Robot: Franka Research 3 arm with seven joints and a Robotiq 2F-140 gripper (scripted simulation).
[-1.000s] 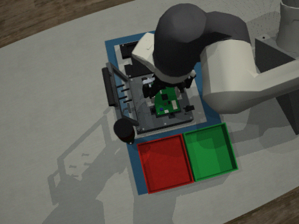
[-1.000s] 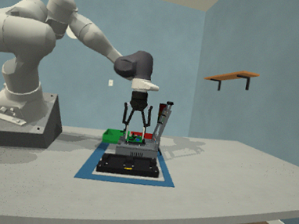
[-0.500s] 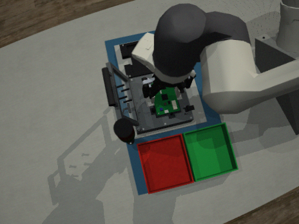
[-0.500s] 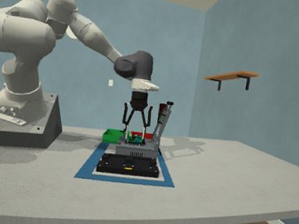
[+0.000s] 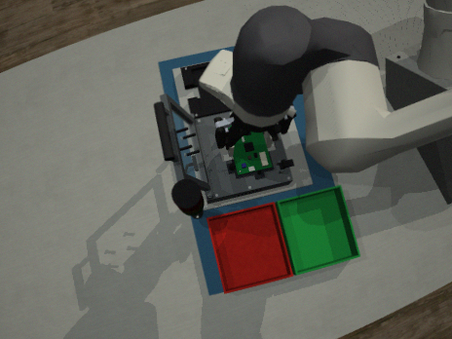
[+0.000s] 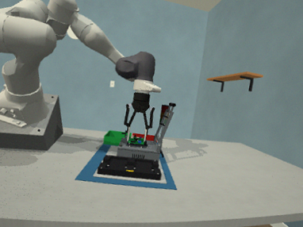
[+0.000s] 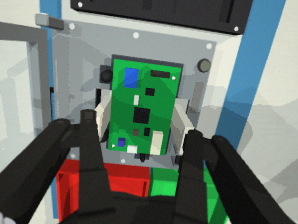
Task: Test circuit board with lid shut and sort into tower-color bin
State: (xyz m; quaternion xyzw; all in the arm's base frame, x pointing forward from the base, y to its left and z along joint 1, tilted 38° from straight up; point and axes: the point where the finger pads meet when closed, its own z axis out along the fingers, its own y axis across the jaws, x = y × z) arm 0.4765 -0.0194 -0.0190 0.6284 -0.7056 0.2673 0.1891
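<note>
My hand is 2 cm above the green circuit board. The rest, counted from my hand: latch hook 5 cm behind, 7 cm to the left, 1 cm below; clear lid 12 cm ahead, 2 cm to the right, 8 cm above; tester plate 1 cm ahead, 1 cm to the left, 3 cm below.
</note>
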